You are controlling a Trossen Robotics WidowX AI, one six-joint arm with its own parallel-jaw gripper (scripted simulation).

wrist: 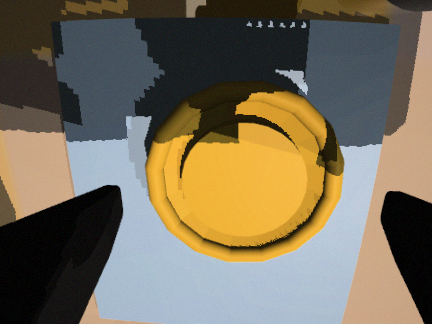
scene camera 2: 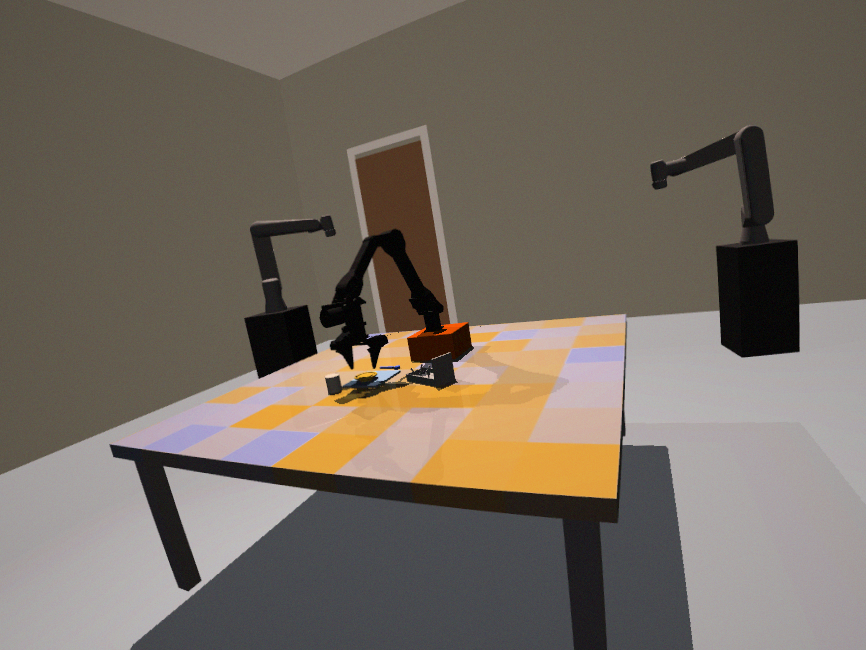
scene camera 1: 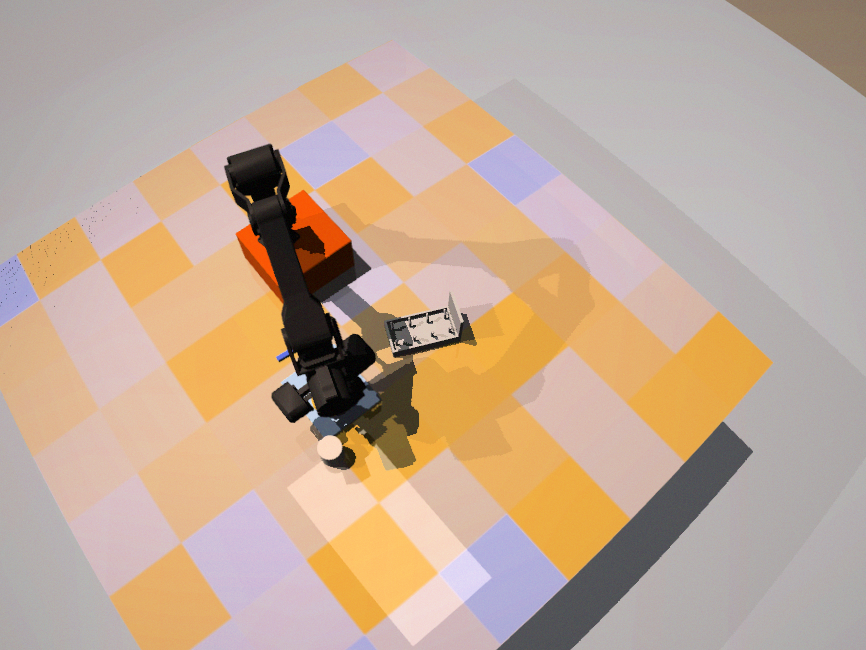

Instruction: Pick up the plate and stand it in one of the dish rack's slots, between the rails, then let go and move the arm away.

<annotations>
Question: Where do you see a grey dish rack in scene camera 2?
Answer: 442,371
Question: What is my gripper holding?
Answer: Nothing.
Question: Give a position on a plate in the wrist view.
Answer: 244,171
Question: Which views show my gripper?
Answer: The wrist view, scene camera 2 and scene camera 1: all of them.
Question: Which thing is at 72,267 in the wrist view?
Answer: My gripper.
</annotations>
